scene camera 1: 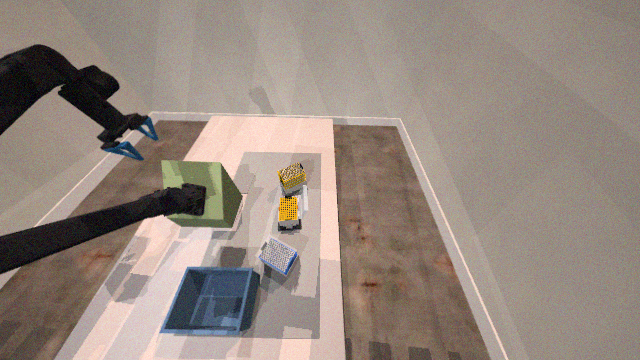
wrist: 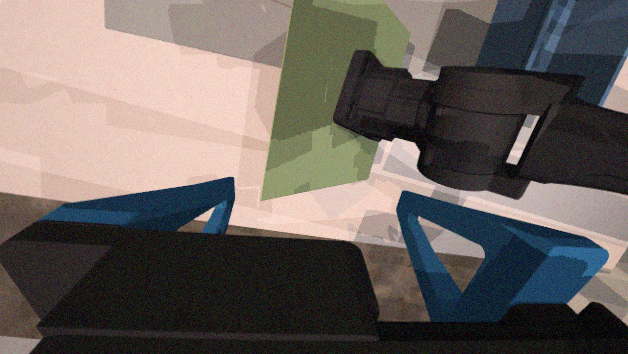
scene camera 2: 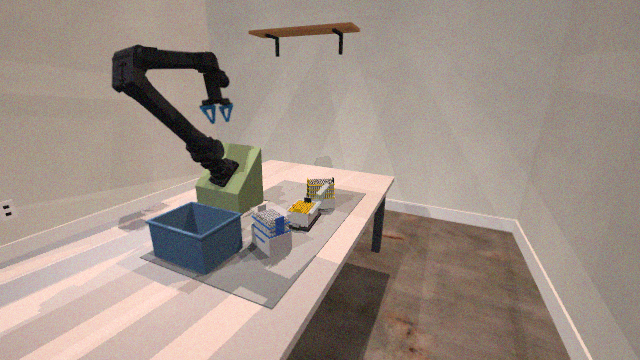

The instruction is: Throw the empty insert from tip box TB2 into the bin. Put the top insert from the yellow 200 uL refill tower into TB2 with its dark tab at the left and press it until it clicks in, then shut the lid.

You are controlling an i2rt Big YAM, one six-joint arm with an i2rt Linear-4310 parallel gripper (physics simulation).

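Observation:
My gripper [scene camera 1: 150, 149] [scene camera 2: 220, 121] [wrist: 319, 194] is open and empty, high above the table near the green pedestal, away from the boxes. A low tip box [scene camera 1: 289, 225] [scene camera 2: 301, 219], presumably TB2, stands on the mat; its label is unreadable. A yellow insert [scene camera 1: 288, 208] [scene camera 2: 302, 207] lies in its top. Its clear lid [scene camera 1: 305, 198] [scene camera 2: 324, 189] stands open. The yellow refill tower [scene camera 1: 292, 176] [scene camera 2: 320, 189] stands behind the box, with a speckled top. The blue bin [scene camera 1: 252, 302] [scene camera 2: 175, 245] stands at the near left; the wrist view shows part of it.
A white tower with blue layers [scene camera 1: 278, 256] [scene camera 2: 271, 239] stands between the bin and the tip box. The arm's green pedestal [scene camera 1: 185, 172] [scene camera 2: 251, 182] [wrist: 320, 60] stands left of the grey mat [scene camera 1: 311, 235] [scene camera 2: 240, 282]. A wooden shelf [scene camera 2: 305, 31] hangs on the wall.

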